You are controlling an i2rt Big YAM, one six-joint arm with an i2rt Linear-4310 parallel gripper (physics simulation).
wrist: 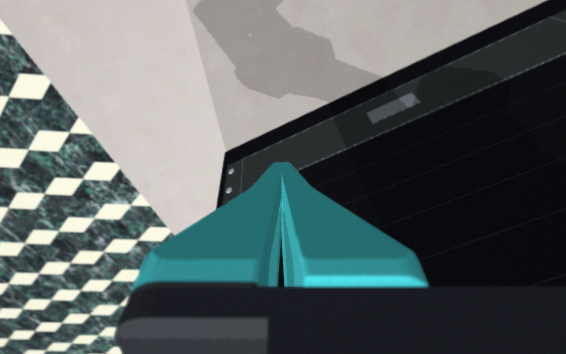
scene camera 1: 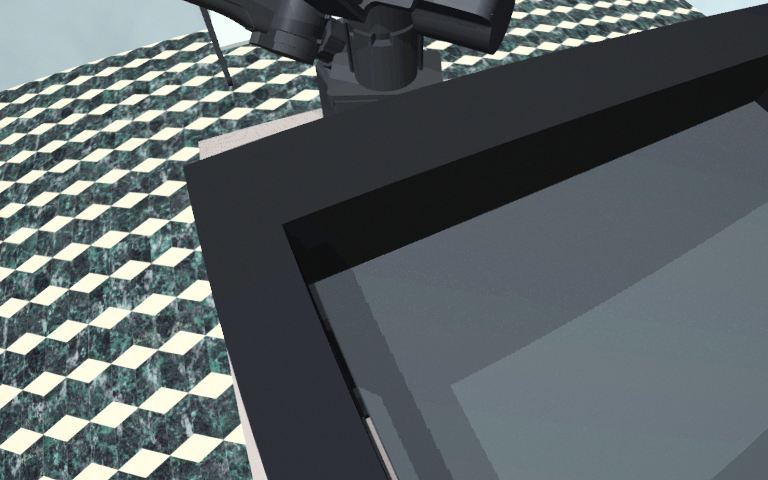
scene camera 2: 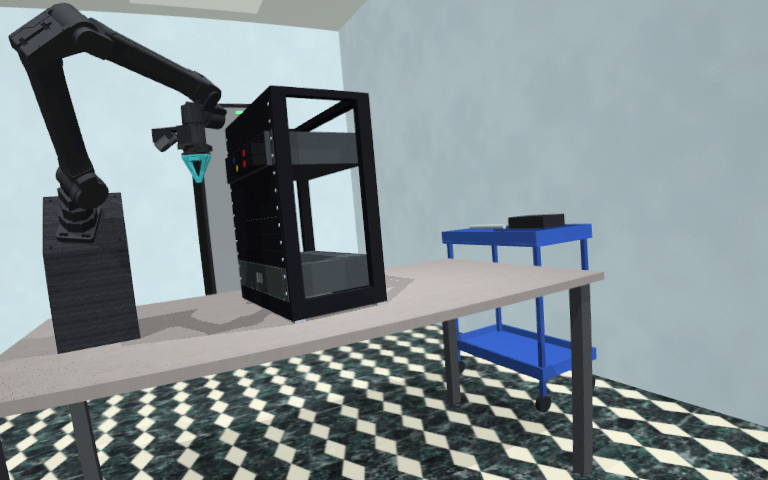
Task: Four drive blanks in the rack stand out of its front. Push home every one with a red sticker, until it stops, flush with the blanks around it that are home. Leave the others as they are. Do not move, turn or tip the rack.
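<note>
The black rack (scene camera 1: pixel 243 237) (scene camera 2: pixel 371 198) (wrist: pixel 300 123) stands upright on the table. In scene camera 2 its drive bay high in the front shows two red stickers (scene camera 2: pixel 243 153) (scene camera 2: pixel 244 163), one above the other, with a blue sticker (scene camera 2: pixel 233 161) and a yellow sticker (scene camera 2: pixel 236 168) to their left. How far each blank stands out is too small to tell. My gripper (scene camera 2: pixel 198 181) (wrist: pixel 281 176) is shut and empty, pointing down in front of the rack, with its tips near or slightly below the stickers' height. Its fingertips do not show in scene camera 1. The stickers do not show in the wrist view.
The table (scene camera 2: pixel 481 274) carries the rack and the arm's dark pedestal (scene camera 2: pixel 90 277). A blue cart (scene camera 2: pixel 489 237) with a black box (scene camera 2: pixel 535 221) on top stands beyond the table's far end. A grey unit (scene camera 2: pixel 336 274) sits at the bottom of the rack.
</note>
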